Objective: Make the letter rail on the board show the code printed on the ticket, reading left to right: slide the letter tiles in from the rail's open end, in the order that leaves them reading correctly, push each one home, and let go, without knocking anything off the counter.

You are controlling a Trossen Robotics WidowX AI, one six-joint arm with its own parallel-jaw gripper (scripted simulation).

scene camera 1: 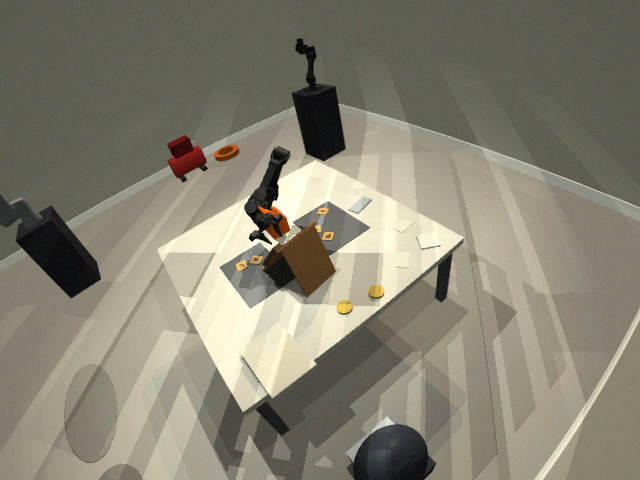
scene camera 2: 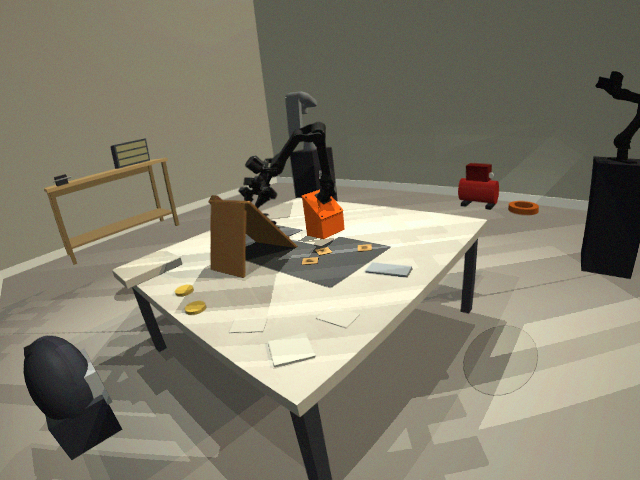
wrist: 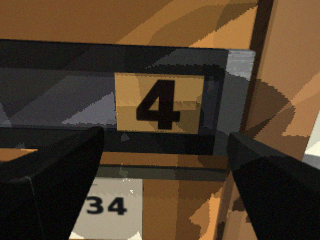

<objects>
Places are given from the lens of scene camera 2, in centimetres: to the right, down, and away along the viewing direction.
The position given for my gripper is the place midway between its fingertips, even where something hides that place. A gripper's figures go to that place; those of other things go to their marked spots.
my gripper (scene camera 2: 249,209): -30, -13, 140
slanted brown board (scene camera 2: 230,219): -34, -8, 125
grey mat (scene camera 2: 332,268): 4, 10, 122
</objects>
